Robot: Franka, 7 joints.
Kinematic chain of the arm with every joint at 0, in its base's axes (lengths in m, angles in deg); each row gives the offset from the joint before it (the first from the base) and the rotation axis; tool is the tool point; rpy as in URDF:
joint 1: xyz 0 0 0.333 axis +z
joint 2: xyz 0 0 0 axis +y
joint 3: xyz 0 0 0.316 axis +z
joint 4: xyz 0.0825 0 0 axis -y
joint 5: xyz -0.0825 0 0.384 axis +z
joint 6: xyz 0 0 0 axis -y
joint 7: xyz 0.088 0 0 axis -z
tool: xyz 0 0 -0.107 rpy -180 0 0
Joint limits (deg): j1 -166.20..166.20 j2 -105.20..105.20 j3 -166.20..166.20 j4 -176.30..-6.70 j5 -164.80..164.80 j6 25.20..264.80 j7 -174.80..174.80
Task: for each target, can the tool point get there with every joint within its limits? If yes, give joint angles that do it. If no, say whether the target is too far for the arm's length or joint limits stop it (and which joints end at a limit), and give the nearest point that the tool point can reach.
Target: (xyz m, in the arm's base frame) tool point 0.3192 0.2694 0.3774
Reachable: yes | joints -37.44 -72.82 75.85 -160.31 -18.70 188.40 -76.94
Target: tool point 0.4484 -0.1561 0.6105
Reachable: yes | joints 87.38 -27.62 -104.42 -94.84 -116.14 242.48 -28.72
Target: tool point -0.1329 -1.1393 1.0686
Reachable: no: too far | nearest point -0.0837 -0.7173 0.7961 | short by 0.505 m
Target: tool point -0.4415 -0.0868 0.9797
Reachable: yes | joints -50.50 15.86 -135.25 -71.71 -64.07 146.05 123.90
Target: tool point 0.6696 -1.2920 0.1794
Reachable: no: too far | nearest point 0.3926 -0.7575 0.2429 | short by 0.605 m
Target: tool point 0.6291 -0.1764 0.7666
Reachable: yes | joints -17.61 32.79 24.85 -47.17 58.54 211.69 106.16
